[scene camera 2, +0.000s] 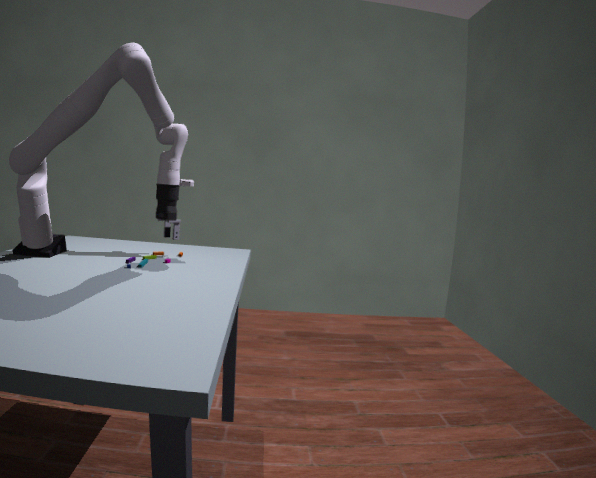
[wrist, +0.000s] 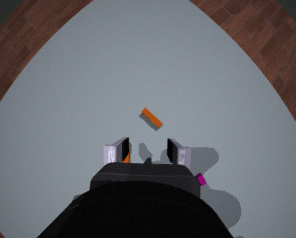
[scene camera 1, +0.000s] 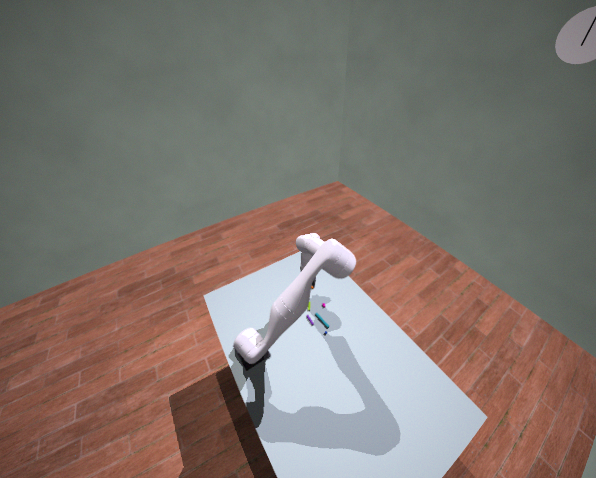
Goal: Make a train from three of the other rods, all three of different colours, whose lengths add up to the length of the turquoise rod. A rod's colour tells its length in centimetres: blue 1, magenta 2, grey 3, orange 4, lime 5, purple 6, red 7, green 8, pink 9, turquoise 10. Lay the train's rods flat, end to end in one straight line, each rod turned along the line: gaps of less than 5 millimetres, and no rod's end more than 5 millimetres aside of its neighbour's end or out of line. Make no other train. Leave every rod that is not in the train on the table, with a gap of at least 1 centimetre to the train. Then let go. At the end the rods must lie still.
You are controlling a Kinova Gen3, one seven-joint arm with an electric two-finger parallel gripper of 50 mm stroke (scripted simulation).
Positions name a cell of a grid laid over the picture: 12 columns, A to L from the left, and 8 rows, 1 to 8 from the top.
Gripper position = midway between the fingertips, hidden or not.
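My gripper (scene camera 2: D4) is visible; the same gripper (wrist: G5) is also visible.
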